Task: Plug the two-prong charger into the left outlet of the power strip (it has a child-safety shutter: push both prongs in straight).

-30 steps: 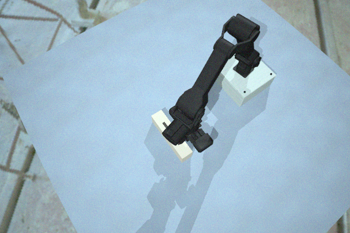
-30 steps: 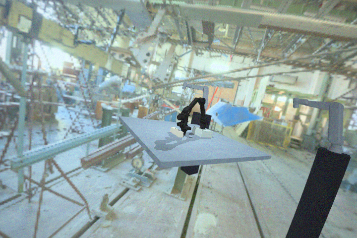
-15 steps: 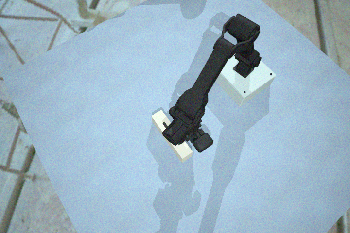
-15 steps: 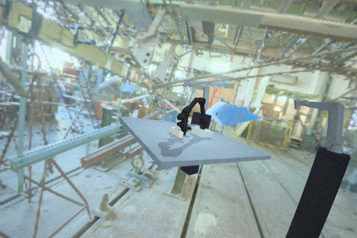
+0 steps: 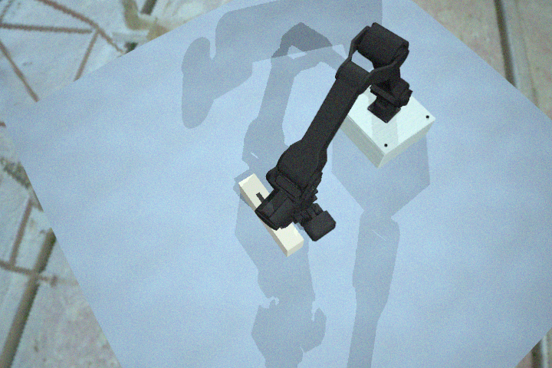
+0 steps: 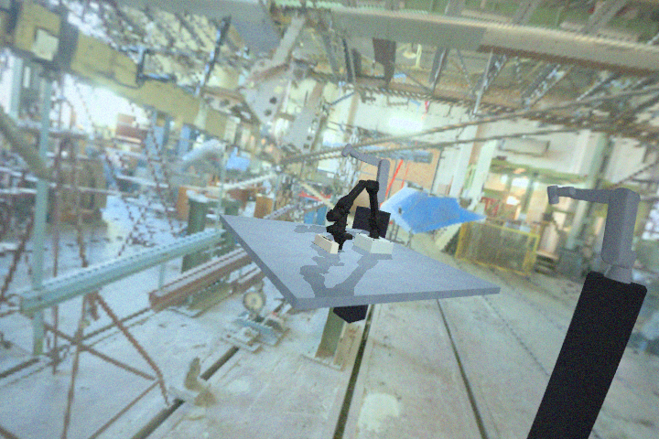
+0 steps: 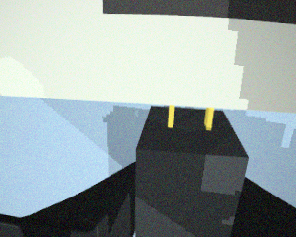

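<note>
The dark grey charger lies 20 mm ahead of my gripper tip and 10 mm above it.
</note>
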